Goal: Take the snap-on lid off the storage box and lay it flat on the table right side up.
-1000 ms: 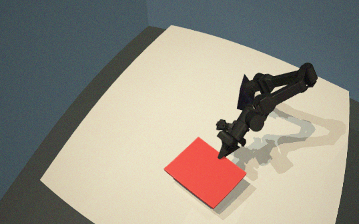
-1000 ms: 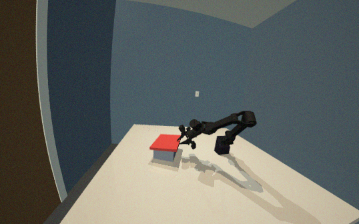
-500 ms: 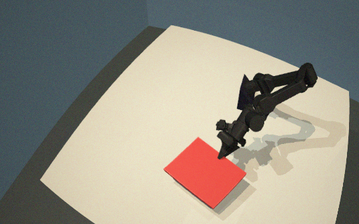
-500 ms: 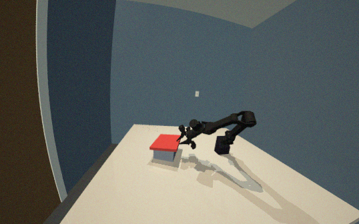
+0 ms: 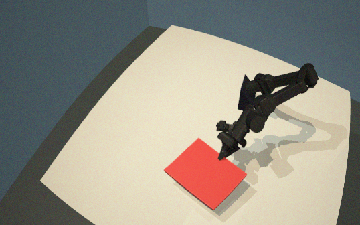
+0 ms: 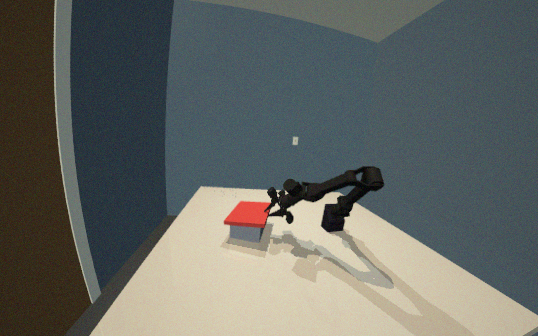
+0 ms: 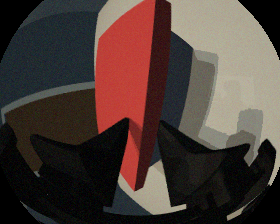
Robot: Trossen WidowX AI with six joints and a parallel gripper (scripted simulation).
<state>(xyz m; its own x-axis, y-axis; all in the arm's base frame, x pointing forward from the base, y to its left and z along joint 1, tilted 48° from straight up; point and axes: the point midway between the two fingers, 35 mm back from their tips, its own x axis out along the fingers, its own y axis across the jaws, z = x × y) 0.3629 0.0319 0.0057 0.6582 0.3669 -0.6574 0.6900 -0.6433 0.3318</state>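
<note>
Right now my gripper tip is 7 cm short of the red lid and 2 cm to the left of it. The rest, counted from my gripper tip: storage box: 7 cm ahead, 5 cm below, 2 cm to the right.
</note>
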